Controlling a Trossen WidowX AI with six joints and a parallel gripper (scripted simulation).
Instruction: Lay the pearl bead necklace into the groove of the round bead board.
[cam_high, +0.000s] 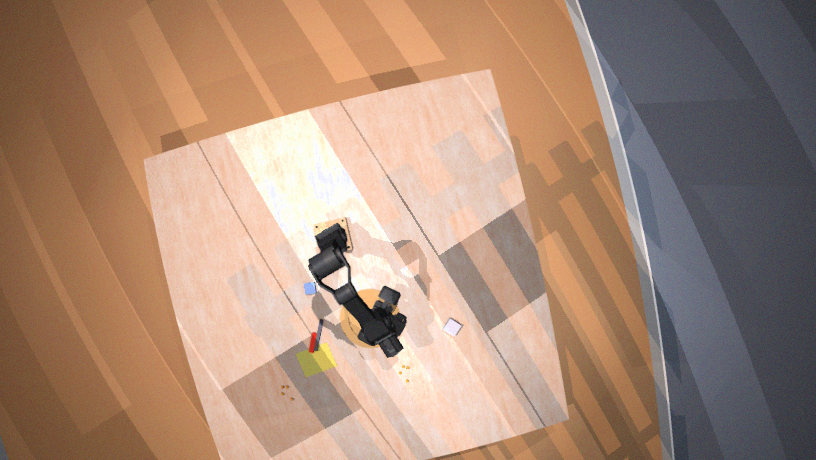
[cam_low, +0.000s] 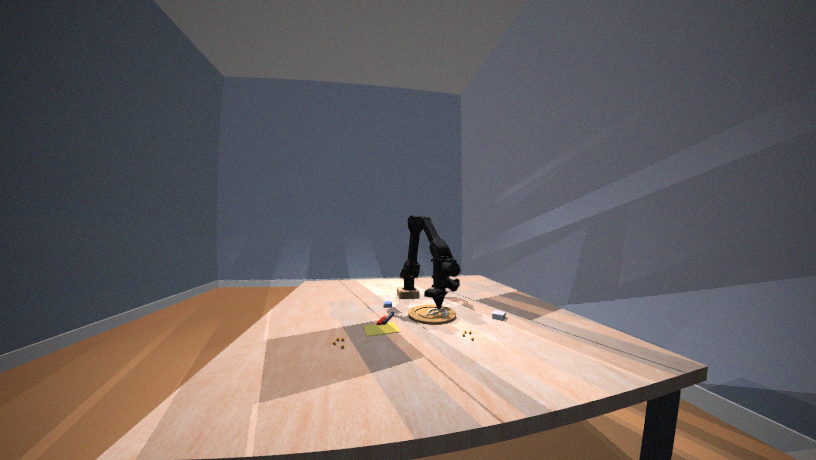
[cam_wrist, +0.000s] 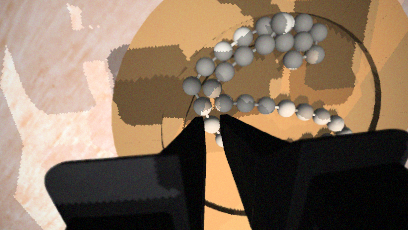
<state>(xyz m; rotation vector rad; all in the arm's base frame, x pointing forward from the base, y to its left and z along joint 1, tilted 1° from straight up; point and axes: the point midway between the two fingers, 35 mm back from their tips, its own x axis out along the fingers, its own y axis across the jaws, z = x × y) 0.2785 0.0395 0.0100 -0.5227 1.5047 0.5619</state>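
The round bead board lies 10 mm ahead of my gripper tip, 40 mm to the right of it and 10 mm below it. The rest, counted from my gripper tip: grey block 150 mm ahead, 200 mm to the left, 10 mm below; blue block 160 mm behind, 190 mm to the right, 10 mm below; red marker 10 mm ahead, 240 mm to the right, 10 mm below.
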